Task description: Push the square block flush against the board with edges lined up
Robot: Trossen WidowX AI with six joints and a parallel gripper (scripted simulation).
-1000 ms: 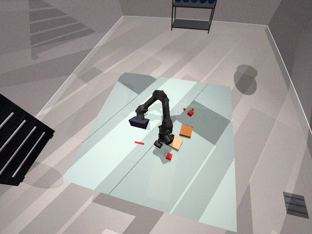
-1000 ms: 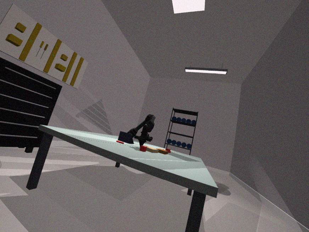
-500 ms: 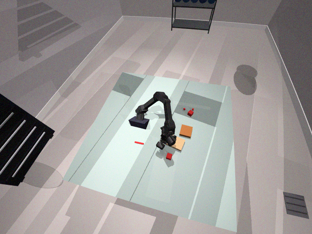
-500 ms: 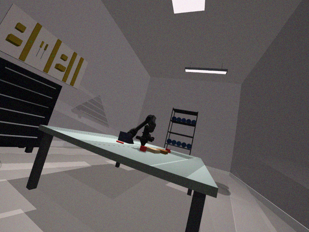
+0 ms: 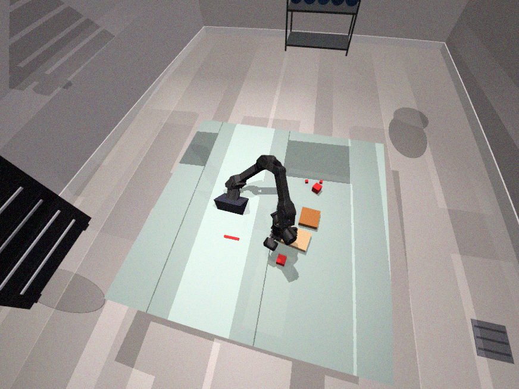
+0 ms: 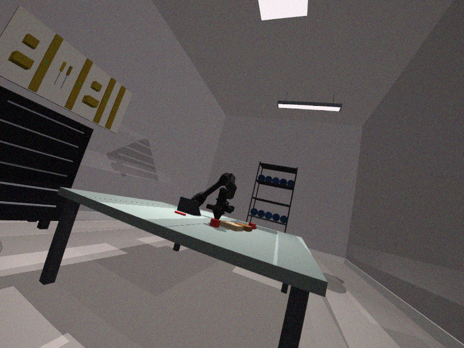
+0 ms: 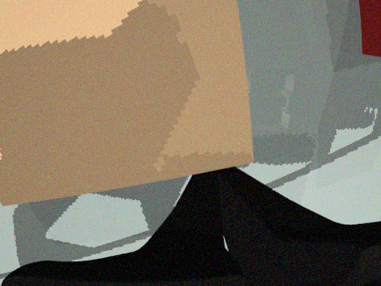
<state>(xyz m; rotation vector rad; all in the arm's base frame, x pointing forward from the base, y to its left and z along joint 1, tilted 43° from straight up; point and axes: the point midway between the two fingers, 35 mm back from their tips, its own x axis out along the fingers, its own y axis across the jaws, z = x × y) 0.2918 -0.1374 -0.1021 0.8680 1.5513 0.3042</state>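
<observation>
The tan board is 90 mm ahead of my gripper tip and 20 mm to the left of it. The rest, counted from my gripper tip: flat red bar: 240 mm behind, 40 mm to the right; then brown square block: 140 mm ahead, 150 mm to the left.
</observation>
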